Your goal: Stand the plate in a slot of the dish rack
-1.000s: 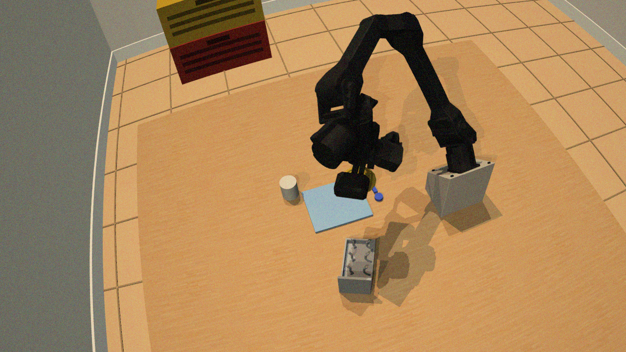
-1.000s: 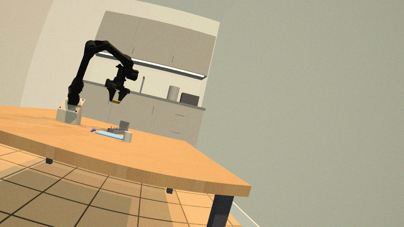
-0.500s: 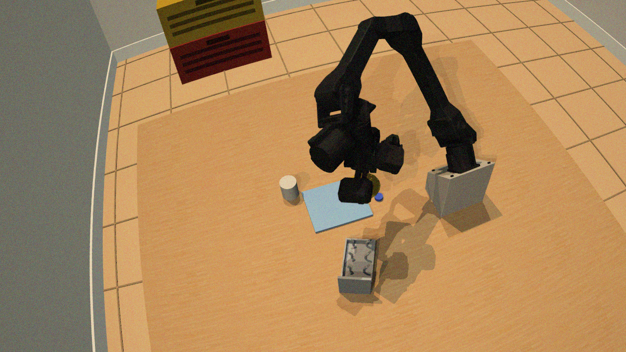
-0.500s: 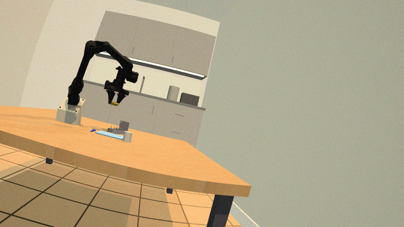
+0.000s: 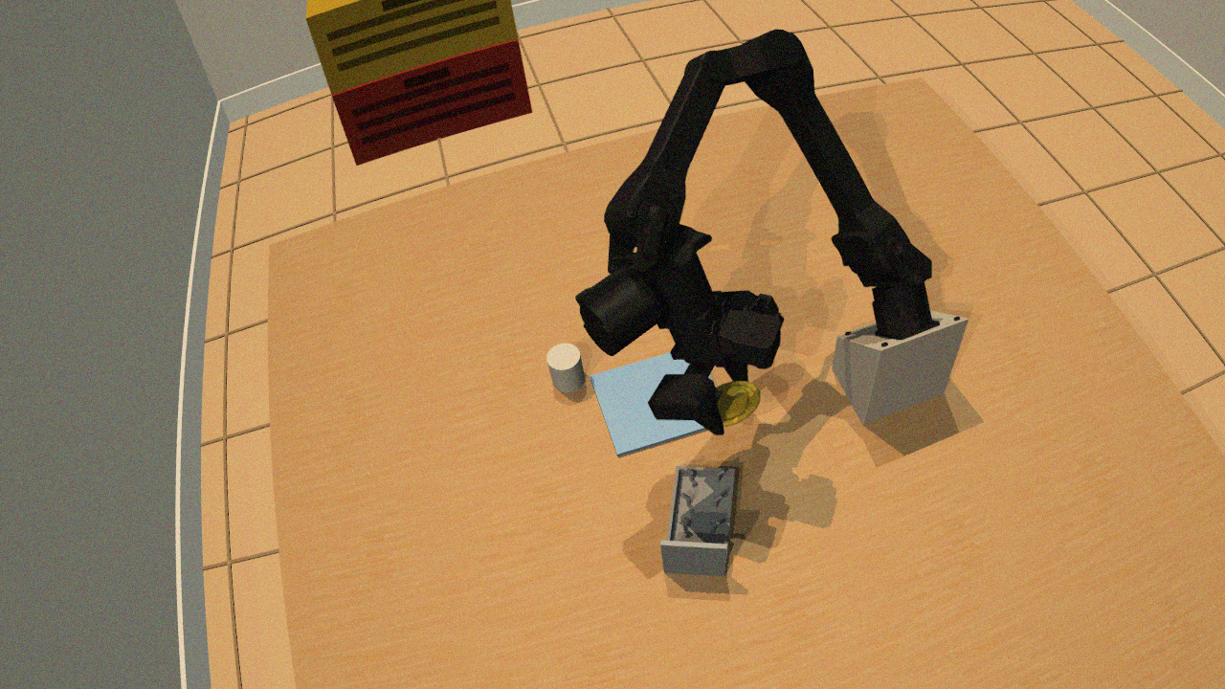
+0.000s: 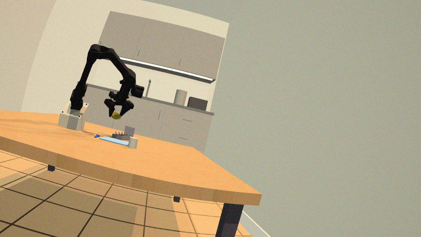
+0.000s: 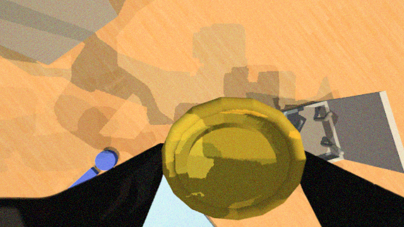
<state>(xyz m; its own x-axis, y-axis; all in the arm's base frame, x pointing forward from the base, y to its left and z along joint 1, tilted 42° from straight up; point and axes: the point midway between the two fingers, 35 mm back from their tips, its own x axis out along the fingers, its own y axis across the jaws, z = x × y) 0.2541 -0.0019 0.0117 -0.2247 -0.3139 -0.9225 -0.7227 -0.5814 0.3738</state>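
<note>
My gripper tip is 7 cm short of the grey dish rack, 6 cm to the right of it and 10 cm above it. Also, from my gripper tip: white cup (14 cm ahead, 21 cm to the right, 10 cm below); then yellow plate (1 cm above).
</note>
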